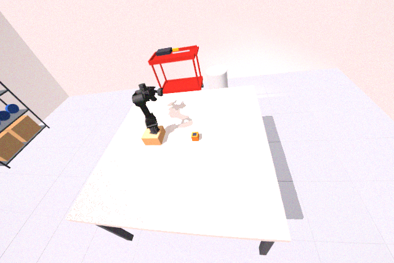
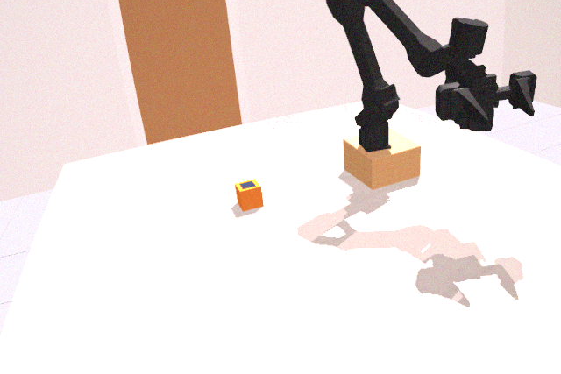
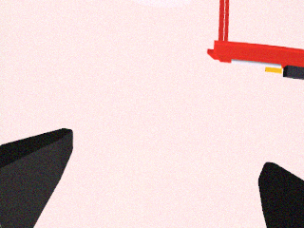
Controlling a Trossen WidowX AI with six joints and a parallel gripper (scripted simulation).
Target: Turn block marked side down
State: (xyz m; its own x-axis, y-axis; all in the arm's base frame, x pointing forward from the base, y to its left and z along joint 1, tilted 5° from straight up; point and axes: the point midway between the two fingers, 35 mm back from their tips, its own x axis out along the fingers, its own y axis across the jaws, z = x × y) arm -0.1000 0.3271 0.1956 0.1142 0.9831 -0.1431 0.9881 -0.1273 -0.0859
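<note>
Now: the orange block 420 mm ahead of my gripper tip, 330 mm to the right of it and 210 mm below it.
</note>
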